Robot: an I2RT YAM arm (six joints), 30 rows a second.
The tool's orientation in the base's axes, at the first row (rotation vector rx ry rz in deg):
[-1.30 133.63 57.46]
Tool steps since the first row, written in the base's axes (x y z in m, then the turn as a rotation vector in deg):
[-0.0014 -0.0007 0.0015 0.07 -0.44 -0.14]
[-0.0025 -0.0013 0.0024 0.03 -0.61 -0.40]
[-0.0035 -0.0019 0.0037 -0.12 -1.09 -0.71]
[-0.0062 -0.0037 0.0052 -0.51 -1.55 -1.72]
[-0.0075 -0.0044 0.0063 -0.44 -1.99 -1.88]
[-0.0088 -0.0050 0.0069 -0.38 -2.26 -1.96]
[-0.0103 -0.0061 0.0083 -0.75 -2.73 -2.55]
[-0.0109 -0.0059 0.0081 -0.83 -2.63 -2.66]
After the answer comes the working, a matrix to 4 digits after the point.
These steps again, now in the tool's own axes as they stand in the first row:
[0.0002 0.0008 -0.0020 -0.08 -0.42 -0.18]
[0.0005 0.0012 -0.0034 0.06 -0.71 -0.18]
[0.0005 0.0019 -0.0051 0.25 -1.22 -0.41]
[0.0016 0.0022 -0.0085 1.00 -2.12 -0.37]
[0.0019 0.0028 -0.0102 0.94 -2.55 -0.54]
[0.0026 0.0031 -0.0116 0.87 -2.81 -0.65]
[0.0028 0.0035 -0.0138 1.39 -3.45 -0.83]
[0.0035 0.0037 -0.0139 1.54 -3.43 -0.75]

The tool's axes in the first row as the columns of a matrix, in the base's axes (rounded; the answer above uses it unrounded):
[-0.8236 -0.2389 0.5143]
[0.2090 0.7153 0.6669]
[-0.5272 0.6567 -0.5392]

